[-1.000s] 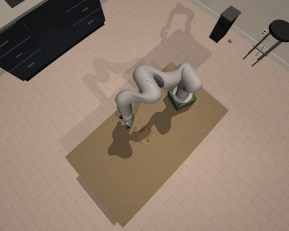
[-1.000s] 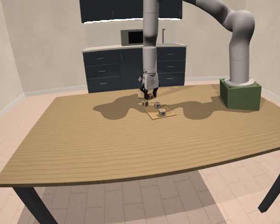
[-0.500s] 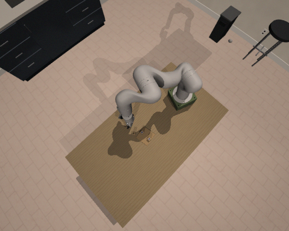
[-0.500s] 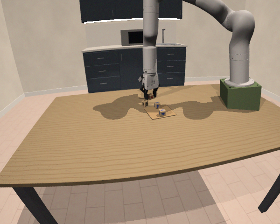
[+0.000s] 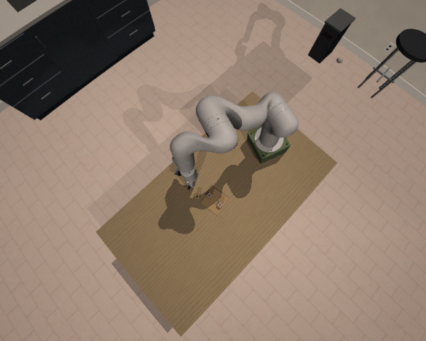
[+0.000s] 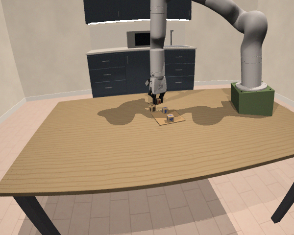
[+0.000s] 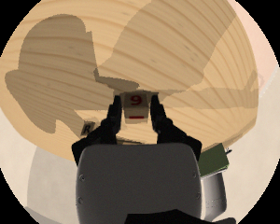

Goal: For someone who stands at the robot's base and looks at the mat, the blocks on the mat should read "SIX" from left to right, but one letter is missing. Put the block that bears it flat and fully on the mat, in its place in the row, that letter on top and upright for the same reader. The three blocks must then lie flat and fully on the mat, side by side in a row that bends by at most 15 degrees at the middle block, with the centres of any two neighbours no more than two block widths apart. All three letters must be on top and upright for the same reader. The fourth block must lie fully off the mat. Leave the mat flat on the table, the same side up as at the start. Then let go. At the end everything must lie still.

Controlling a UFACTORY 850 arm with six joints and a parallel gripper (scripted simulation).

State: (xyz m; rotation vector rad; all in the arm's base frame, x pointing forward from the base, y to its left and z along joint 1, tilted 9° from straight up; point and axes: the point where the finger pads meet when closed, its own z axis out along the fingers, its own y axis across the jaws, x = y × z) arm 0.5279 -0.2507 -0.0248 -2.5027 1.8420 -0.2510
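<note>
The mat lies 20 cm to the left of my hand, 2 cm below it and 2 cm ahead of it.
</note>
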